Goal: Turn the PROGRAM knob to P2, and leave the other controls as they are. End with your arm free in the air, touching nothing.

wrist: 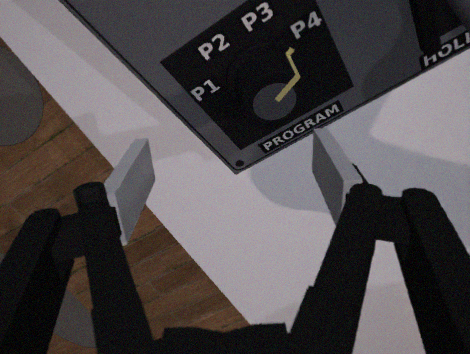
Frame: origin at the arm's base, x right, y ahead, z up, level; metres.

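Seen in the pictures: gripper, fingertip midpoint: [231, 155].
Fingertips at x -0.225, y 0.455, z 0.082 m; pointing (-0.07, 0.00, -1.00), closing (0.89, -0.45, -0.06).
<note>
Offsets run from my fingertips to a thing's top centre. "spot": to the spot under its first point. Level surfaces: height alone.
The PROGRAM knob {dx +0.033, dy +0.007, dz -0.025 m} [274, 101] is dark with a round grey cap, on a black square plate at the top middle of the wrist view. Its yellow pointer line {spot: dx +0.045, dy +0.012, dz -0.029 m} [288, 88] runs over the cap's edge and ends below the P4 label {spot: dx +0.071, dy +0.035, dz -0.053 m} [306, 25], so it points towards P4. The P1 label {spot: dx -0.007, dy +0.031, dz -0.053 m} [205, 91], P2 label {spot: dx +0.015, dy +0.054, dz -0.044 m} [214, 47] and P3 label {spot: dx +0.047, dy +0.056, dz -0.044 m} [257, 16] stand around the knob to the left and above. My gripper [231, 155] is open with nothing between its fingers. In the view its fingertips are below the knob, one to each side of the panel's corner.
The grey control panel [145, 55] fills the top, with its near corner by a small dark screw {dx -0.023, dy -0.042, dz -0.084 m} [239, 163]. A partly cut-off HOLD label {spot: dx +0.152, dy -0.034, dz -0.086 m} [446, 50] and a dark control {spot: dx +0.141, dy -0.005, dz -0.061 m} [432, 25] are at the upper right. The white table {dz -0.150 m} [215, 240] borders a wooden floor [175, 265].
</note>
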